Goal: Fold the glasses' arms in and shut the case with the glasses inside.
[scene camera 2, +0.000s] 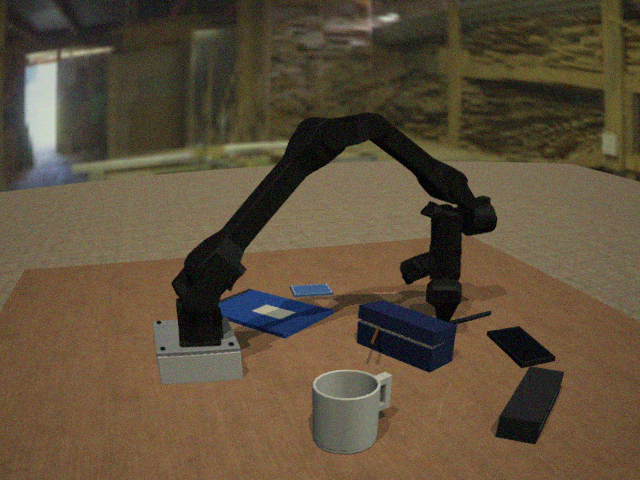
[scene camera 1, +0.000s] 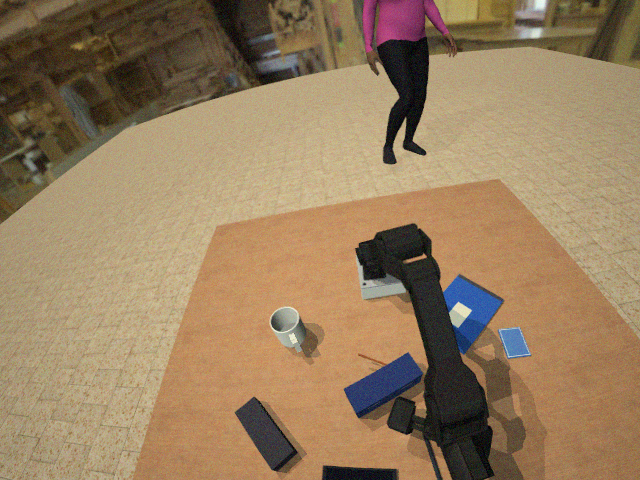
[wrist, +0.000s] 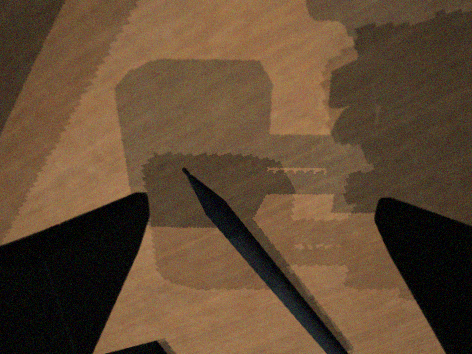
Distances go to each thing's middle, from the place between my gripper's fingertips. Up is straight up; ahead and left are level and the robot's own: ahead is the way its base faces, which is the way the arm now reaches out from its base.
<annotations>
Right now the dark pen (wrist: 215,207) is 40 mm ahead of my hand and 10 mm to the right of it. Also, from my hand: blue glasses case (scene camera 2: 423,328): 110 mm behind, 100 mm to the right, 30 mm above; then small blue card (scene camera 1: 515,346): 190 mm behind, 240 mm to the left; then blue book (scene camera 1: 470,306): 300 mm behind, 140 mm to the left.
</annotations>
